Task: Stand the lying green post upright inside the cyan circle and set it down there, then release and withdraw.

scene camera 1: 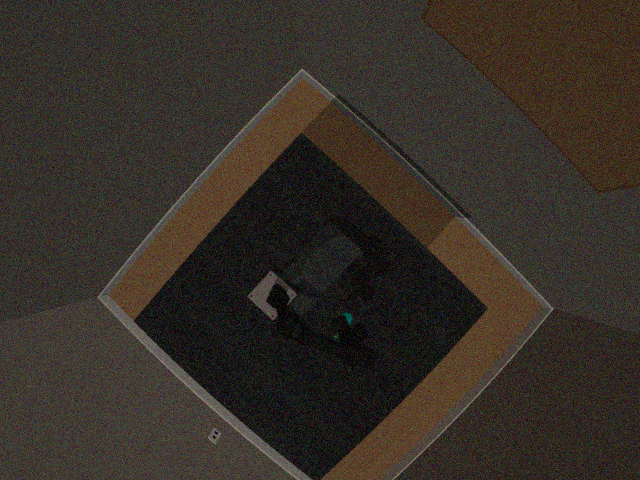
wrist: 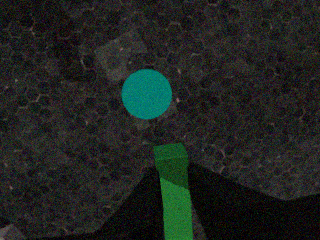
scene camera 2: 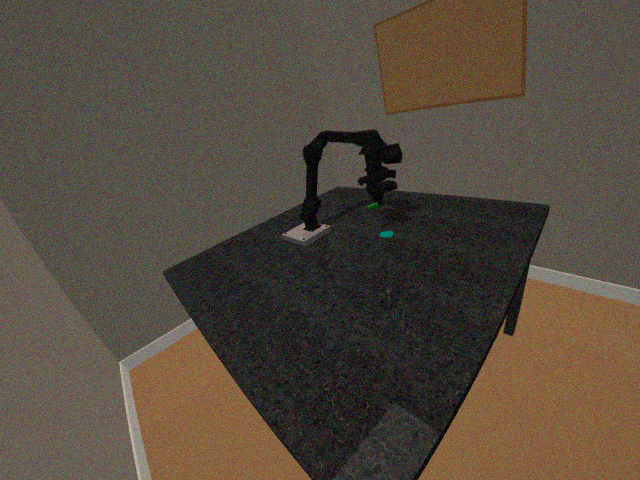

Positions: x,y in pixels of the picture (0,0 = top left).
Labels:
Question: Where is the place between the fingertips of the gripper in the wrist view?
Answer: At 171,172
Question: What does the gripper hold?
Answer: A green post.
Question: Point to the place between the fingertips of the gripper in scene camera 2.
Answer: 378,204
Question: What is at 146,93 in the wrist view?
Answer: A cyan circle.

